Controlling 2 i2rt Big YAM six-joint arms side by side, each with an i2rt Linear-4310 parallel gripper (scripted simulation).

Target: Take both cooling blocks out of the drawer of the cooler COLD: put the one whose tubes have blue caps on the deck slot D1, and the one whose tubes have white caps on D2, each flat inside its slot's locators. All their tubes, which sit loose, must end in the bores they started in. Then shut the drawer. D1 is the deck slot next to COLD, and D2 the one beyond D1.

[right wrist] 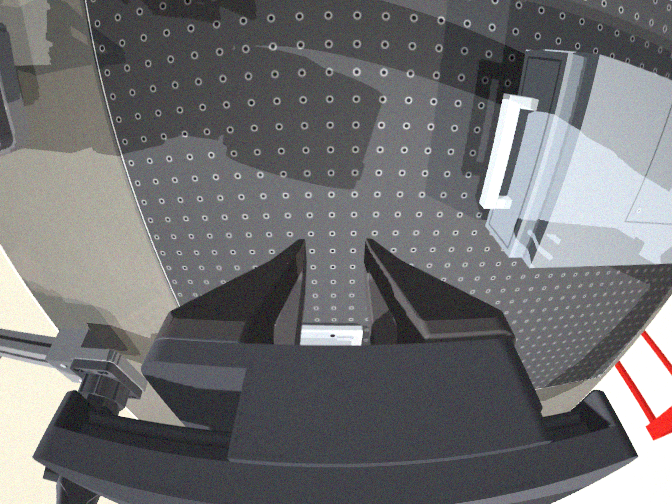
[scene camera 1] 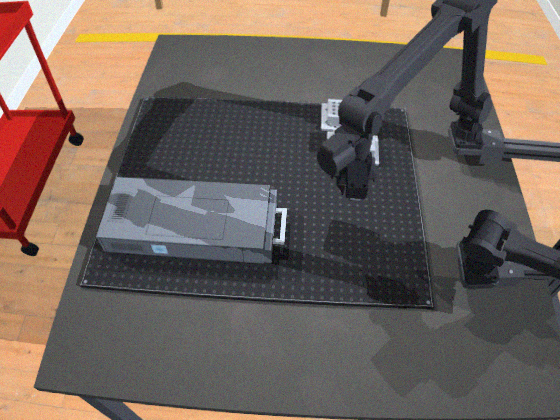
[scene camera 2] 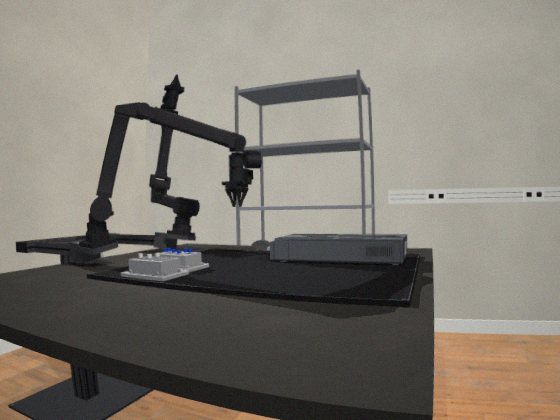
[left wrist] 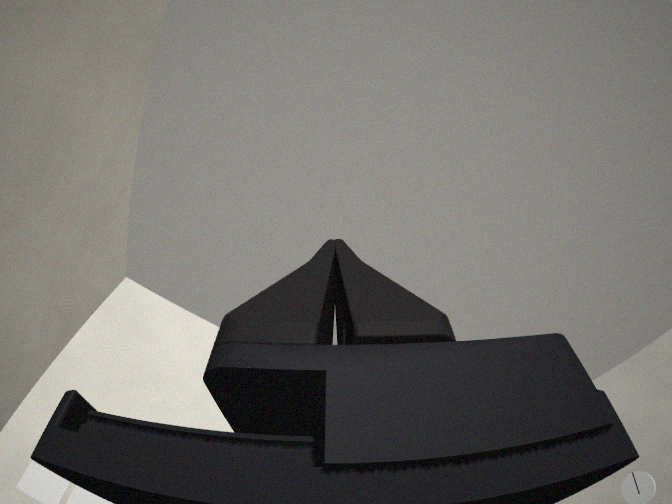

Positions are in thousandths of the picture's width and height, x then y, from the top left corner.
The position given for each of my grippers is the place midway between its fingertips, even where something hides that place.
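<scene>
Cooler COLD (scene camera 1: 383,527), (scene camera 2: 610,592), (right wrist: 895,418) is visible; in the left wrist view the cooler COLD is out of frame. Also visible: my left gripper (left wrist: 498,499) and my right gripper (right wrist: 499,499).
</scene>
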